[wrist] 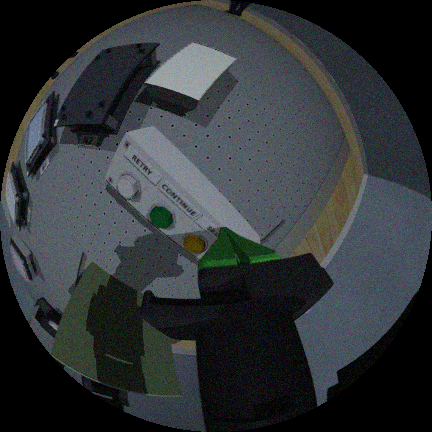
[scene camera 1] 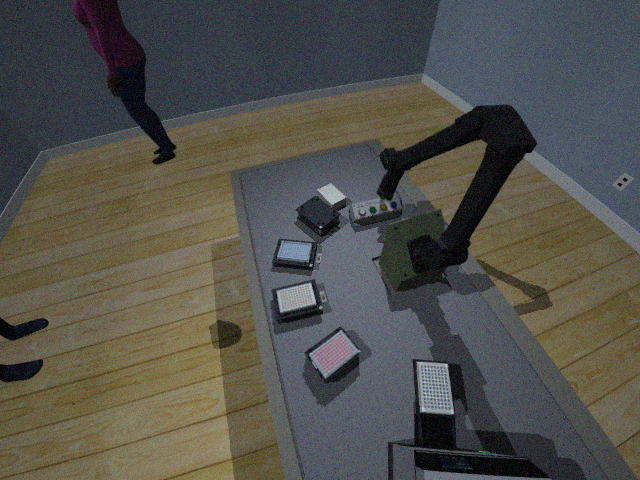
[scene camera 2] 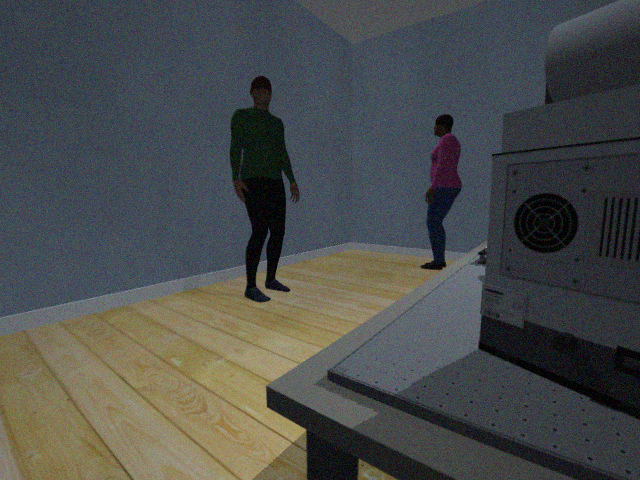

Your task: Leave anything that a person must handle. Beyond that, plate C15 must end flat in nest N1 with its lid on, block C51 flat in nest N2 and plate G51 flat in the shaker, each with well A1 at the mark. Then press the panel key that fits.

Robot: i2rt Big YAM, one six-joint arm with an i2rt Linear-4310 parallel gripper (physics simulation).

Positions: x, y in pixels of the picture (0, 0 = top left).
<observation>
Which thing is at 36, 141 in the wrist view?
A blue-white plate.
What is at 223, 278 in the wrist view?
My gripper.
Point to a button box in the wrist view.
165, 177
</observation>
